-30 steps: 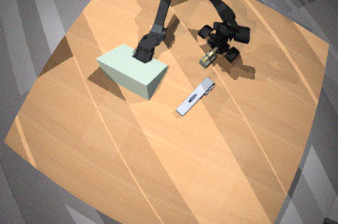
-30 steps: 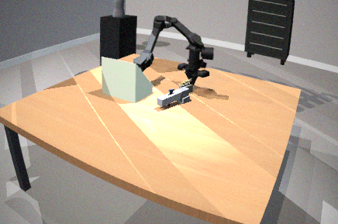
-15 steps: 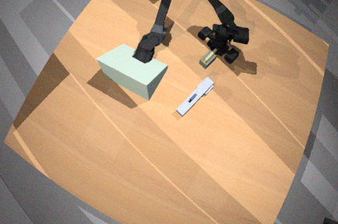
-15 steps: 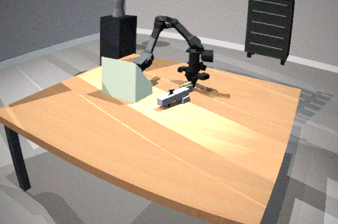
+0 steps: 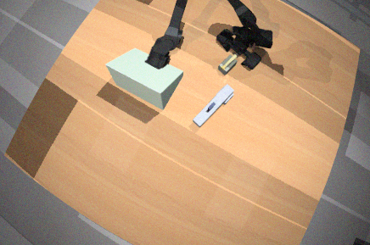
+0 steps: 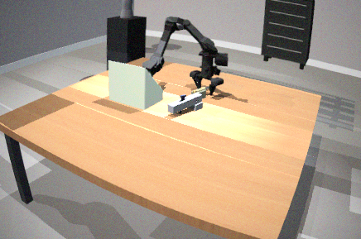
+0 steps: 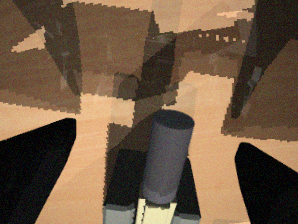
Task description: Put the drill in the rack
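My gripper tip is now 1 cm past the drill, 4 cm to the left of it and 3 cm below it. Also, from my gripper tip: grey rack 1 cm behind, 5 cm to the right, 1 cm above; dark blue key 2 cm ahead, 25 cm to the right, 4 cm above.
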